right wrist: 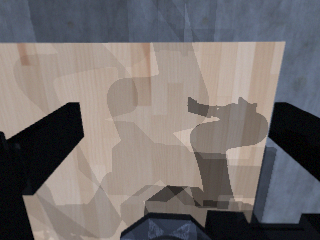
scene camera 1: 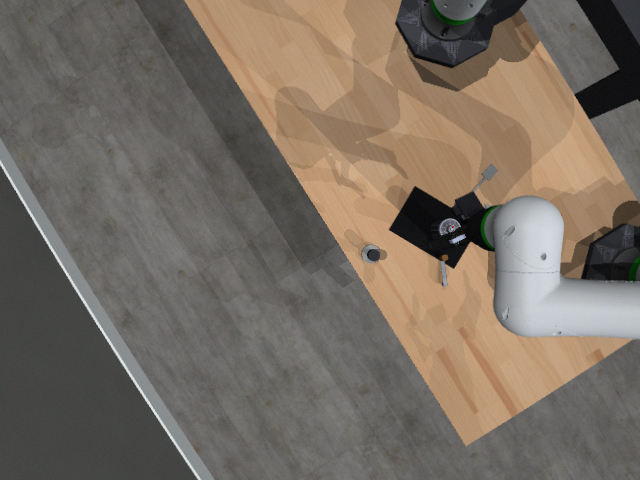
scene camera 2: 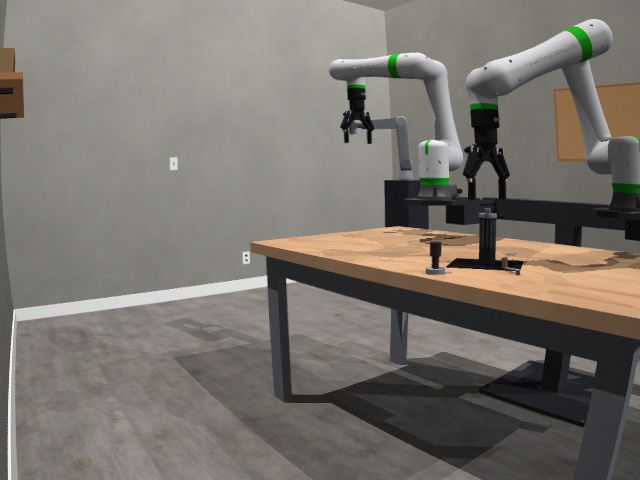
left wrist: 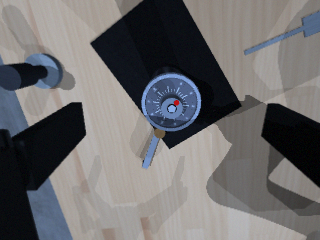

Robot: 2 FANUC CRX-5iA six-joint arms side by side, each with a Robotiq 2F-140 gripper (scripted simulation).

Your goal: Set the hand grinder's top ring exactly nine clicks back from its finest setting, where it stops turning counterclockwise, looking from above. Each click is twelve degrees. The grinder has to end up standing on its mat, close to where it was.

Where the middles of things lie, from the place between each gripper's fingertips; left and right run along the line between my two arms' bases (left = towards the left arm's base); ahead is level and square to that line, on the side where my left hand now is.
I see my left gripper point(scene camera 2: 487, 199) 6 cm above the top ring point(left wrist: 163, 84). From my left hand the other things lie so: black mat point(scene camera 1: 420, 208): 22 cm below.
The top ring is 970 mm to the left of my right hand point(scene camera 2: 358, 143), 370 mm ahead of it and 300 mm below it. The rest, counted from my right hand: black mat (970 mm to the left, 450 mm below, 370 mm ahead).
